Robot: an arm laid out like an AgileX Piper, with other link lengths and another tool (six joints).
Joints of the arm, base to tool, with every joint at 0 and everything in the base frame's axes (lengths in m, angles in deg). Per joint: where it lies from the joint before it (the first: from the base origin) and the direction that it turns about. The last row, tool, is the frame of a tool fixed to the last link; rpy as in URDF.
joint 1: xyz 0 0 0.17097 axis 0 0 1
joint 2: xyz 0 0 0 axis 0 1 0
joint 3: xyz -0.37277 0 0.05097 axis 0 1 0
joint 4: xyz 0.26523 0 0.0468 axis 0.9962 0 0.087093
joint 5: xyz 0 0 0 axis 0 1 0
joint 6: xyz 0.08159 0 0.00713 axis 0.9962 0 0.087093
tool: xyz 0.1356 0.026 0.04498 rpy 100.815 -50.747 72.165
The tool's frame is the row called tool.
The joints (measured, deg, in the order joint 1, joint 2, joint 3, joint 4, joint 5, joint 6), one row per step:
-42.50 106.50 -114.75 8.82 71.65 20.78
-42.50 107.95 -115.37 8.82 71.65 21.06
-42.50 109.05 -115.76 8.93 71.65 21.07
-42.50 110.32 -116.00 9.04 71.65 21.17
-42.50 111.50 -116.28 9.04 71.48 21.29
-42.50 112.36 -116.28 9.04 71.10 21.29
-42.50 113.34 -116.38 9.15 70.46 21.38
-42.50 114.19 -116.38 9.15 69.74 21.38
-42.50 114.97 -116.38 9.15 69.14 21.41
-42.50 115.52 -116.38 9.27 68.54 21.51
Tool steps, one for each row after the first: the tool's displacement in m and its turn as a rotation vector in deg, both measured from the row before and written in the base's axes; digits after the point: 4 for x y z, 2 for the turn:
0.0054 -0.0052 -0.0099 0.69 0.54 -0.24
0.0042 -0.0034 -0.0081 0.56 0.45 0.01
0.0044 -0.0037 -0.0110 0.82 0.66 -0.06
0.0042 -0.0040 -0.0096 0.55 0.51 -0.13
0.0032 -0.0031 -0.0079 0.33 0.35 -0.06
0.0044 -0.0039 -0.0078 0.30 0.08 -0.16
0.0038 -0.0037 -0.0071 0.11 0.09 -0.11
0.0032 -0.0033 -0.0068 0.15 0.12 -0.12
0.0028 -0.0024 -0.0043 0.11 -0.14 -0.17

